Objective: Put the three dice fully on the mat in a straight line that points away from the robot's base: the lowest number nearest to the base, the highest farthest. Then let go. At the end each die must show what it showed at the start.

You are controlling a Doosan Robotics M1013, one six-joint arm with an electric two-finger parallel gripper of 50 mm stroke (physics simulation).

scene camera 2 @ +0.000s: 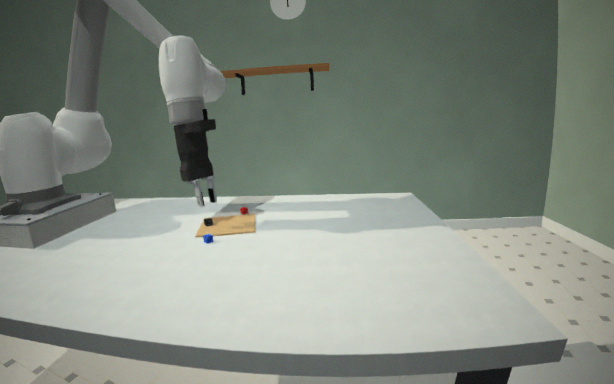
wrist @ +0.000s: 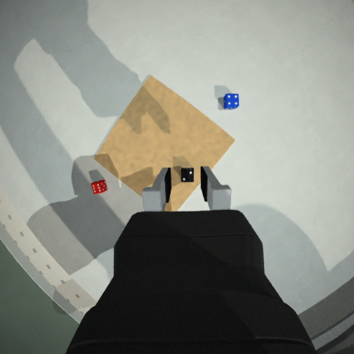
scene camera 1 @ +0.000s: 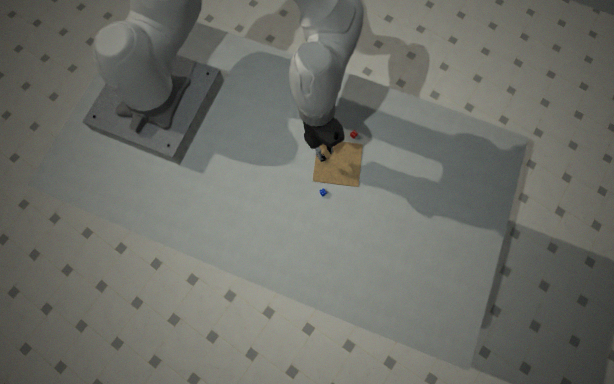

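Seen in the pictures: gripper, fingertip midpoint: (scene camera 2: pixel 207 203) (scene camera 1: pixel 324 153); arm's base at its link origin: (scene camera 2: pixel 39 206) (scene camera 1: pixel 154 97).
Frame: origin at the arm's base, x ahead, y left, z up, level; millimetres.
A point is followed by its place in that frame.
A black die (scene camera 2: pixel 208 222) @(x 555, y -27, z -52 mm) (wrist: pixel 187 174) rests on the tan mat (scene camera 1: pixel 345 172) @(x 631, y -39, z -61 mm) (scene camera 2: pixel 235 225) @(x 624, y -27, z -61 mm) (wrist: pixel 150 110), near the edge on the robot base's side, and shows two pips on top. A blue die (scene camera 1: pixel 323 192) @(x 586, y -123, z -50 mm) (scene camera 2: pixel 208 239) @(x 587, y -129, z -57 mm) (wrist: pixel 231 101) lies on the table beside the mat, with four pips up. A red die (scene camera 1: pixel 354 134) @(x 624, y 86, z -50 mm) (scene camera 2: pixel 244 210) @(x 626, y 80, z -54 mm) (wrist: pixel 99 186) lies on the table off the opposite side of the mat, with what looks like six pips up. My gripper (scene camera 2: pixel 206 201) @(x 557, y -23, z -4 mm) (wrist: pixel 185 177) is open and empty, above the black die. In scene camera 1 the gripper hides the black die.
The robot's base plate (scene camera 1: pixel 192 120) @(x 145, y -38, z -1 mm) (scene camera 2: pixel 75 215) @(x 147, y -18, z -26 mm) stands on the pale table (scene camera 1: pixel 240 215) @(x 370, y -260, z -66 mm) (scene camera 2: pixel 300 280) @(x 791, y -296, z -65 mm). Shadows of the arm fall across the table and part of the mat. A wooden wall shelf (scene camera 2: pixel 280 70) hangs on the wall behind the table.
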